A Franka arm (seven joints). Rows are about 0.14 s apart.
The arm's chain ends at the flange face. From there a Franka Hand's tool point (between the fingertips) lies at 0.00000 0.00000 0.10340 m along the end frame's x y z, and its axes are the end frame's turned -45 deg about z.
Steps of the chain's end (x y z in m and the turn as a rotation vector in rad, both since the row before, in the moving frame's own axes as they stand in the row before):
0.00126, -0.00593, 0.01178, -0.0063, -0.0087, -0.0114
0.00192, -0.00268, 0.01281, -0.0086, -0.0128, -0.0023
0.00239, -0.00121, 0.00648, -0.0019, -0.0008, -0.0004
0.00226, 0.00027, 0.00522, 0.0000, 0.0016, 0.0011
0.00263, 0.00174, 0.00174, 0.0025, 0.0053, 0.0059
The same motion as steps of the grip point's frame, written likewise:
0.00399, -0.00347, 0.01177, 0.0017, -0.0106, -0.0114
0.00169, -0.00084, 0.01280, 0.0030, -0.0151, -0.0023
0.00235, 0.00091, 0.00648, -0.0008, -0.0019, -0.0004
0.00152, 0.00191, 0.00522, -0.0011, 0.0011, 0.0011
0.00120, 0.00330, 0.00174, -0.0020, 0.0055, 0.0059

